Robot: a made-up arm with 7 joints. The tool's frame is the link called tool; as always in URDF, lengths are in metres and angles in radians. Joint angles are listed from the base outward.
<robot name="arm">
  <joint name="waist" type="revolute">
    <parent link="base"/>
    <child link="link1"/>
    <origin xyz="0 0 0.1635" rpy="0 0 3.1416"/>
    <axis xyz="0 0 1"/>
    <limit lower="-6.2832" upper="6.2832"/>
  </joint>
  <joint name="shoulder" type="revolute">
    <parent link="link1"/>
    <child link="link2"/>
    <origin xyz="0 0 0" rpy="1.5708 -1.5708 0"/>
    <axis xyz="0 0 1"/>
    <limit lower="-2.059" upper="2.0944"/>
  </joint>
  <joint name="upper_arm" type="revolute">
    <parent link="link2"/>
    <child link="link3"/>
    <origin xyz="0.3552 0 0" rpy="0 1.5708 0"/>
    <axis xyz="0 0 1"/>
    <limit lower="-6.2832" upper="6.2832"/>
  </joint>
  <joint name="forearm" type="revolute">
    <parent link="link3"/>
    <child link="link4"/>
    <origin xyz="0 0.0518 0" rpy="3.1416 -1.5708 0"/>
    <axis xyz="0 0 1"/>
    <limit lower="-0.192" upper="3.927"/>
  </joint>
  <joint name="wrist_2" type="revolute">
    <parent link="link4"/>
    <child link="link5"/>
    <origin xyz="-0.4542 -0.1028 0" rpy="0 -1.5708 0"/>
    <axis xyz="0 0 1"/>
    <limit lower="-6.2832" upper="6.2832"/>
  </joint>
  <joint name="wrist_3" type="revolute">
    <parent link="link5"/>
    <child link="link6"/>
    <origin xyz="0 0 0" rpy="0 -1.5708 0"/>
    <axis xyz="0 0 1"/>
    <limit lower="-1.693" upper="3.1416"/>
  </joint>
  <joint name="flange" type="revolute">
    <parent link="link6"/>
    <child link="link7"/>
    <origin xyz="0.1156 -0.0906 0" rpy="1.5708 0 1.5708"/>
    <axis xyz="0 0 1"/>
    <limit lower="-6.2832" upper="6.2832"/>
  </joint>
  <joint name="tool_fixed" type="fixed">
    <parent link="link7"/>
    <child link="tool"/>
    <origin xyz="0 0 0" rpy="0 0 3.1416"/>
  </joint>
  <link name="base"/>
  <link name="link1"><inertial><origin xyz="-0.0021 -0.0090 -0.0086"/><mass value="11.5"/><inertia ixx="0.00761" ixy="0" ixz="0" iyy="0.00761" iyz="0" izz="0.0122"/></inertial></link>
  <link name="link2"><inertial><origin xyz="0.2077 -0.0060 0.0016"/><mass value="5.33"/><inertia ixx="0.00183" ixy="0" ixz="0" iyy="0.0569" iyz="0" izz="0.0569"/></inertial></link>
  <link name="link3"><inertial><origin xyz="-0.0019 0.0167 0.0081"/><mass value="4.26"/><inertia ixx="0.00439" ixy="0" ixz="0" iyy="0.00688" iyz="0" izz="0.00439"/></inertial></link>
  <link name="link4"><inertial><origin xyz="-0.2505 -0.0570 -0.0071"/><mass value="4.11"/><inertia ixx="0.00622" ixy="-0.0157" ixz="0" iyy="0.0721" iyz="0" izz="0.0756"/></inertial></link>
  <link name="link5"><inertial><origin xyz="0.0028 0.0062 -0.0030"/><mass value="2.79"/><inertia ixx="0.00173" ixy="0" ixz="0" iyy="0.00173" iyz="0" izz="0.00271"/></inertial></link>
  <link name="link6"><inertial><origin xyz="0.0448 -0.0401 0.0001"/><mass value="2.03"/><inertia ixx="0.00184" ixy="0.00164" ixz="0" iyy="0.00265" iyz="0" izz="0.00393"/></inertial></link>
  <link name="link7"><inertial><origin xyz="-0.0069 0.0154 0.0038"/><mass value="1.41"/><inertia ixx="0.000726" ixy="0" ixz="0" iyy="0.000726" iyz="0" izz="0.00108"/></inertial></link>
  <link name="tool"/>
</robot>
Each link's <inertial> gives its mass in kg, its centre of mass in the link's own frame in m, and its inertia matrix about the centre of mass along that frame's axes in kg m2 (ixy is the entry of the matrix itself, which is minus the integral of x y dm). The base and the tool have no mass. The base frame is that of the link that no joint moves.
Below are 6 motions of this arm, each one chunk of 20 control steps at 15 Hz.
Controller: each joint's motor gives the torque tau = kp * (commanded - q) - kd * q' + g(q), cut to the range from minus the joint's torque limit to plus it. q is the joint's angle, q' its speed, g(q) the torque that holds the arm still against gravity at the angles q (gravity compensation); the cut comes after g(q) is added. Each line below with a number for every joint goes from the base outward.
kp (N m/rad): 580 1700 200 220 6.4 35 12
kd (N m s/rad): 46 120 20 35 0.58 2.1 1.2
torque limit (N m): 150 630 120 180 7.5 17 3.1
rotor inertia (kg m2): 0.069 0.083 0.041 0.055 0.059 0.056 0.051
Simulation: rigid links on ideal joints. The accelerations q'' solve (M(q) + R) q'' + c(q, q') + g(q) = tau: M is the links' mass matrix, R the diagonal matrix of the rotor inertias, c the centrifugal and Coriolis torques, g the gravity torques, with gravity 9.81 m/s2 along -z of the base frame. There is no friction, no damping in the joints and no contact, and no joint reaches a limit. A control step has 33 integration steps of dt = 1/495 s. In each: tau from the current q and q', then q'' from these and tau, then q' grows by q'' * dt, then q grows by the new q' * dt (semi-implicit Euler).
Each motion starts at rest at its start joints. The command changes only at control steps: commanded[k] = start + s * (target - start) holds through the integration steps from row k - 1 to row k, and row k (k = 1, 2, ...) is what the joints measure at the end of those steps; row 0 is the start. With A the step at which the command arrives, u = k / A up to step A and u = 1 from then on. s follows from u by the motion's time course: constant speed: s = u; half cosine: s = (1 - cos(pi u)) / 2; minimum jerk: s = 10 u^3 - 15 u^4 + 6 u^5; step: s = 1 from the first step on.
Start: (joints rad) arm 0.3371 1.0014 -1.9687 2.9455 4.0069 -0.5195 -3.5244
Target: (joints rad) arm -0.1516 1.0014 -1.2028 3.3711 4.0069 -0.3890 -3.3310
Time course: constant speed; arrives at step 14
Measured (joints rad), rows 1 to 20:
1: 0.3244 0.9997 -1.9429 2.9603 4.0003 -0.5121 -3.5195
2: 0.2992 0.9998 -1.9023 2.9821 3.9979 -0.5003 -3.5088
3: 0.2657 1.0011 -1.8541 3.0056 4.0040 -0.4906 -3.4957
4: 0.2279 1.0024 -1.8025 3.0291 4.0152 -0.4836 -3.4822
5: 0.1891 1.0031 -1.7495 3.0526 4.0249 -0.4770 -3.4690
6: 0.1509 1.0031 -1.6959 3.0769 4.0282 -0.4692 -3.4557
7: 0.1141 1.0030 -1.6420 3.1027 4.0243 -0.4602 -3.4422
8: 0.0786 1.0028 -1.5878 3.1301 4.0161 -0.4507 -3.4285
9: 0.0441 1.0026 -1.5334 3.1590 4.0076 -0.4411 -3.4146
10: 0.0100 1.0026 -1.4788 3.1890 4.0022 -0.4316 -3.4007
11: -0.0239 1.0025 -1.4242 3.2197 4.0012 -0.4220 -3.3869
12: -0.0579 1.0025 -1.3695 3.2506 4.0043 -0.4126 -3.3730
13: -0.0922 1.0024 -1.3148 3.2817 4.0097 -0.4031 -3.3591
14: -0.1266 1.0023 -1.2600 3.3126 4.0155 -0.3937 -3.3453
15: -0.1482 1.0002 -1.2301 3.3287 4.0153 -0.3881 -3.3349
16: -0.1577 0.9995 -1.2151 3.3381 4.0006 -0.3870 -3.3301
17: -0.1593 1.0001 -1.2084 3.3455 3.9816 -0.3883 -3.3292
18: -0.1571 1.0009 -1.2056 3.3524 3.9699 -0.3897 -3.3299
19: -0.1540 1.0013 -1.2044 3.3587 3.9707 -0.3898 -3.3307
20: -0.1515 1.0013 -1.2037 3.3640 3.9820 -0.3891 -3.3311

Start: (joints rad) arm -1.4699 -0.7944 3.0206 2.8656 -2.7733 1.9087 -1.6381
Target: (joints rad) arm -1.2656 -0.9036 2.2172 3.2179 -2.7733 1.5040 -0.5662
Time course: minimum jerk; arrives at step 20
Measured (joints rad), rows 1 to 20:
1: -1.4698 -0.7945 3.0201 2.8657 -2.7731 1.9085 -1.6377
2: -1.4692 -0.7950 3.0169 2.8667 -2.7719 1.9067 -1.6347
3: -1.4674 -0.7964 3.0081 2.8694 -2.7687 1.9015 -1.6251
4: -1.4635 -0.7992 2.9912 2.8747 -2.7632 1.8913 -1.6049
5: -1.4569 -0.8034 2.9646 2.8833 -2.7558 1.8751 -1.5710
6: -1.4475 -0.8092 2.9276 2.8957 -2.7478 1.8530 -1.5223
7: -1.4354 -0.8165 2.8804 2.9121 -2.7402 1.8253 -1.4588
8: -1.4208 -0.8249 2.8239 2.9325 -2.7343 1.7931 -1.3821
9: -1.4041 -0.8341 2.7600 2.9566 -2.7307 1.7574 -1.2947
10: -1.3859 -0.8438 2.6908 2.9837 -2.7301 1.7198 -1.1997
11: -1.3668 -0.8537 2.6189 3.0132 -2.7329 1.6818 -1.1008
12: -1.3473 -0.8633 2.5470 3.0440 -2.7392 1.6448 -1.0019
13: -1.3282 -0.8725 2.4779 3.0750 -2.7491 1.6105 -0.9071
14: -1.3102 -0.8808 2.4140 3.1052 -2.7622 1.5801 -0.8198
15: -1.2940 -0.8880 2.3576 3.1334 -2.7774 1.5547 -0.7433
16: -1.2805 -0.8939 2.3105 3.1585 -2.7935 1.5350 -0.6800
17: -1.2701 -0.8983 2.2738 3.1796 -2.8084 1.5212 -0.6313
18: -1.2631 -0.9012 2.2478 3.1962 -2.8201 1.5129 -0.5975
19: -1.2595 -0.9028 2.2316 3.2081 -2.8267 1.5091 -0.5775
20: -1.2587 -0.9033 2.2232 3.2155 -2.8267 1.5081 -0.5683

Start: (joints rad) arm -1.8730 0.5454 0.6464 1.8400 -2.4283 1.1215 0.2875
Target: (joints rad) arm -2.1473 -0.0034 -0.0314 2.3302 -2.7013 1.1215 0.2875
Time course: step
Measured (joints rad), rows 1 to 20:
1: -1.8948 0.2815 0.4396 1.6892 -2.4432 0.8892 0.3072
2: -2.0052 0.1207 0.2742 1.8475 -2.4809 0.8086 0.3184
3: -2.1177 0.0419 0.0559 2.0530 -2.5654 1.0591 0.3208
4: -2.2045 -0.0008 -0.1550 2.1940 -2.5937 1.2656 0.3001
5: -2.2286 -0.0293 -0.2417 2.2861 -2.5125 1.3261 0.2729
6: -2.2046 -0.0383 -0.1996 2.3508 -2.4605 1.2938 0.2618
7: -2.1719 -0.0303 -0.1176 2.3776 -2.5215 1.2113 0.2688
8: -2.1508 -0.0169 -0.0568 2.3721 -2.6454 1.1361 0.2821
9: -2.1419 -0.0060 -0.0268 2.3533 -2.7545 1.0996 0.2915
10: -2.1406 0.0002 -0.0178 2.3352 -2.8091 1.0925 0.2945
11: -2.1424 0.0021 -0.0193 2.3238 -2.8087 1.0976 0.2936
12: -2.1448 0.0013 -0.0241 2.3196 -2.7737 1.1062 0.2912
13: -2.1466 -0.0005 -0.0287 2.3203 -2.7289 1.1145 0.2891
14: -2.1477 -0.0023 -0.0317 2.3234 -2.6929 1.1207 0.2877
15: -2.1481 -0.0035 -0.0331 2.3268 -2.6740 1.1241 0.2870
16: -2.1481 -0.0040 -0.0333 2.3294 -2.6715 1.1249 0.2868
17: -2.1478 -0.0041 -0.0329 2.3308 -2.6795 1.1243 0.2869
18: -2.1475 -0.0040 -0.0322 2.3313 -2.6912 1.1232 0.2872
19: -2.1473 -0.0037 -0.0316 2.3313 -2.7014 1.1222 0.2874
20: -2.1472 -0.0035 -0.0312 2.3309 -2.7074 1.1215 0.2875

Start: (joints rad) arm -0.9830 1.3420 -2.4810 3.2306 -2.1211 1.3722 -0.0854
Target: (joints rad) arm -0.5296 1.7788 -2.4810 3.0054 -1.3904 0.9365 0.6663
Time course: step
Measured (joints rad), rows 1 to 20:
1: -0.8511 1.5436 -2.4628 2.9795 -1.8256 1.1398 0.0267
2: -0.7262 1.6958 -2.4584 2.9457 -1.3378 0.8550 0.3250
3: -0.6184 1.7765 -2.4617 3.0055 -1.0619 0.7824 0.5630
4: -0.5243 1.8047 -2.4701 3.0721 -1.0262 0.8128 0.6770
5: -0.4588 1.8042 -2.4750 3.1118 -1.1494 0.8788 0.7087
6: -0.4315 1.7946 -2.4764 3.1218 -1.3315 0.9460 0.7041
7: -0.4375 1.7858 -2.4773 3.1104 -1.4847 0.9847 0.6898
8: -0.4641 1.7808 -2.4789 3.0873 -1.5597 0.9840 0.6773
9: -0.4979 1.7787 -2.4801 3.0600 -1.5537 0.9589 0.6697
10: -0.5285 1.7779 -2.4802 3.0335 -1.4950 0.9327 0.6661
11: -0.5497 1.7773 -2.4794 3.0112 -1.4203 0.9185 0.6642
12: -0.5596 1.7766 -2.4786 2.9954 -1.3586 0.9169 0.6632
13: -0.5594 1.7762 -2.4783 2.9867 -1.3243 0.9225 0.6627
14: -0.5525 1.7761 -2.4788 2.9845 -1.3183 0.9297 0.6629
15: -0.5428 1.7765 -2.4796 2.9874 -1.3333 0.9355 0.6636
16: -0.5334 1.7773 -2.4805 2.9931 -1.3584 0.9392 0.6648
17: -0.5263 1.7782 -2.4812 2.9996 -1.3838 0.9409 0.6659
18: -0.5224 1.7791 -2.4815 3.0054 -1.4028 0.9411 0.6668
19: -0.5214 1.7796 -2.4816 3.0093 -1.4127 0.9403 0.6673
20: -0.5225 1.7798 -2.4816 3.0111 -1.4139 0.9389 0.6674

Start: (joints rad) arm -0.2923 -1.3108 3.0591 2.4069 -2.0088 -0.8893 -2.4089
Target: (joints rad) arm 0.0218 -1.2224 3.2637 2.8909 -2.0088 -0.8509 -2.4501
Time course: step
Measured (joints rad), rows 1 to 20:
1: -0.2428 -1.2939 3.0629 2.4804 -2.1621 -0.8405 -2.4081
2: -0.1416 -1.2572 3.1230 2.6039 -2.3887 -0.7993 -2.4142
3: -0.0290 -1.2273 3.1987 2.7216 -2.4494 -0.7956 -2.4286
4: 0.0607 -1.2109 3.2556 2.8052 -2.2866 -0.8121 -2.4460
5: 0.1090 -1.2066 3.2849 2.8530 -1.9991 -0.8422 -2.4606
6: 0.1158 -1.2083 3.2930 2.8781 -1.7413 -0.8657 -2.4677
7: 0.0921 -1.2117 3.2891 2.8919 -1.6067 -0.8682 -2.4672
8: 0.0551 -1.2151 3.2805 2.8991 -1.6012 -0.8579 -2.4627
9: 0.0215 -1.2180 3.2714 2.9018 -1.6860 -0.8478 -2.4574
10: 0.0011 -1.2202 3.2643 2.9013 -1.8154 -0.8434 -2.4528
11: -0.0046 -1.2219 3.2601 2.8986 -1.9501 -0.8439 -2.4495
12: 0.0001 -1.2232 3.2586 2.8947 -2.0603 -0.8465 -2.4476
13: 0.0095 -1.2240 3.2591 2.8906 -2.1277 -0.8493 -2.4470
14: 0.0185 -1.2244 3.2606 2.8873 -2.1481 -0.8511 -2.4474
15: 0.0247 -1.2243 3.2622 2.8854 -2.1302 -0.8520 -2.4483
16: 0.0275 -1.2239 3.2635 2.8851 -2.0898 -0.8522 -2.4492
17: 0.0276 -1.2233 3.2643 2.8861 -2.0433 -0.8519 -2.4500
18: 0.0260 -1.2226 3.2647 2.8879 -2.0035 -0.8515 -2.4505
19: 0.0238 -1.2220 3.2647 2.8899 -1.9770 -0.8510 -2.4508
20: 0.0220 -1.2217 3.2645 2.8916 -1.9655 -0.8508 -2.4508

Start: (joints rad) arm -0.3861 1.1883 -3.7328 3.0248 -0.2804 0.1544 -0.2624
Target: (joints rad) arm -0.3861 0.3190 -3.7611 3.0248 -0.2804 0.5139 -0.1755
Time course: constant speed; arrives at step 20
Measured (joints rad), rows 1 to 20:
1: -0.3832 1.1702 -3.7329 3.0403 -0.2650 0.1549 -0.2598
2: -0.3838 1.1357 -3.7332 3.0515 -0.2359 0.1606 -0.2543
3: -0.3873 1.0918 -3.7344 3.0536 -0.2149 0.1787 -0.2487
4: -0.3907 1.0446 -3.7361 3.0488 -0.2157 0.2048 -0.2445
5: -0.3918 0.9974 -3.7380 3.0410 -0.2362 0.2318 -0.2415
6: -0.3905 0.9517 -3.7397 3.0331 -0.2643 0.2562 -0.2389
7: -0.3879 0.9073 -3.7413 3.0266 -0.2879 0.2776 -0.2359
8: -0.3856 0.8638 -3.7428 3.0222 -0.3003 0.2969 -0.2324
9: -0.3845 0.8206 -3.7442 3.0198 -0.3015 0.3147 -0.2284
10: -0.3847 0.7774 -3.7456 3.0190 -0.2955 0.3314 -0.2239
11: -0.3855 0.7343 -3.7469 3.0194 -0.2874 0.3475 -0.2192
12: -0.3864 0.6911 -3.7483 3.0203 -0.2806 0.3638 -0.2144
13: -0.3870 0.6478 -3.7497 3.0214 -0.2766 0.3806 -0.2098
14: -0.3873 0.6045 -3.7510 3.0222 -0.2753 0.3981 -0.2052
15: -0.3873 0.5611 -3.7524 3.0227 -0.2760 0.4161 -0.2008
16: -0.3873 0.5175 -3.7538 3.0229 -0.2775 0.4344 -0.1965
17: -0.3872 0.4740 -3.7553 3.0228 -0.2790 0.4527 -0.1922
18: -0.3872 0.4304 -3.7567 3.0227 -0.2802 0.4708 -0.1879
19: -0.3872 0.3869 -3.7581 3.0226 -0.2808 0.4889 -0.1836
20: -0.3872 0.3433 -3.7595 3.0225 -0.2810 0.5068 -0.1793

